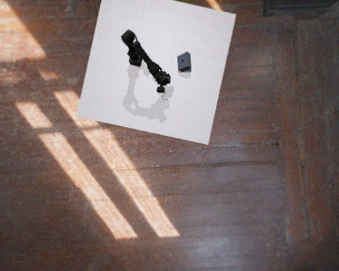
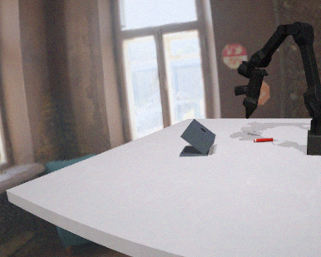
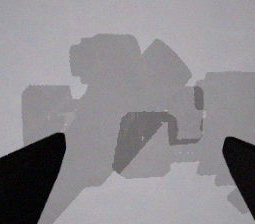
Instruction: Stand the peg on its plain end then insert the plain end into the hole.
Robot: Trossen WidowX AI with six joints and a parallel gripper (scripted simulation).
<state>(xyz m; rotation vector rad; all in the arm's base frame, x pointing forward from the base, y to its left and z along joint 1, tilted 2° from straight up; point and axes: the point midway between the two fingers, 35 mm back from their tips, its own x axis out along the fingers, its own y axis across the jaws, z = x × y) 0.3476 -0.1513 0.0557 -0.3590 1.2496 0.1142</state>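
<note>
My gripper tip is now 90 mm past the peg, 100 mm to the right of it and 90 mm above it. Also, from my gripper tip: panel (80 mm ahead, 290 mm to the left, 30 mm below).
</note>
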